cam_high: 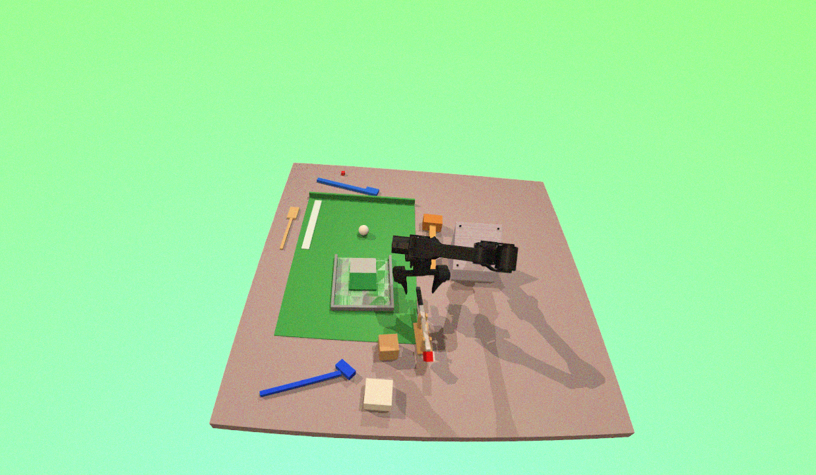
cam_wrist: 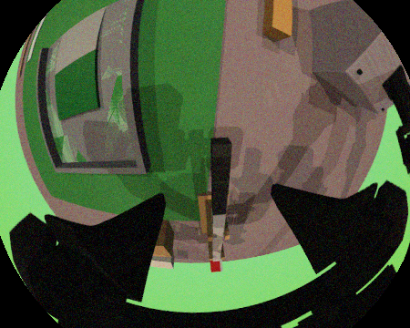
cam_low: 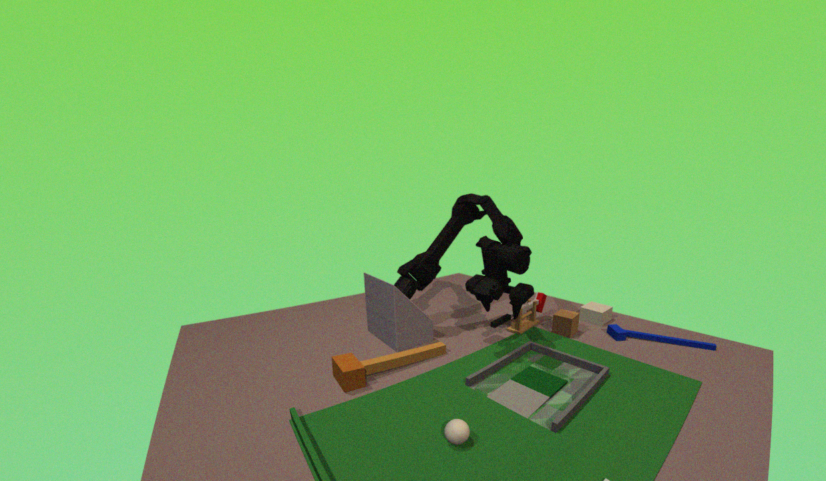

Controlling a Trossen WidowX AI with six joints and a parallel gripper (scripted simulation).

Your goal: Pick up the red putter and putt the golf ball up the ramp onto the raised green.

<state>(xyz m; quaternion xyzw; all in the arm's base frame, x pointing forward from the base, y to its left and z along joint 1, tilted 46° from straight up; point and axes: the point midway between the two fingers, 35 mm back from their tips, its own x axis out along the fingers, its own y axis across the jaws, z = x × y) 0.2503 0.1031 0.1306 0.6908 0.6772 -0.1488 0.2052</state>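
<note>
Right now my gripper tip is 10 mm past the red putter, 120 mm to the right of it and 20 mm above it. The rest, counted from my gripper tip: white golf ball (200 mm ahead, 360 mm to the right, 60 mm below); white strip (420 mm ahead, 420 mm to the right, 80 mm below); blue putter (350 mm ahead, 290 mm to the left, 70 mm below).
</note>
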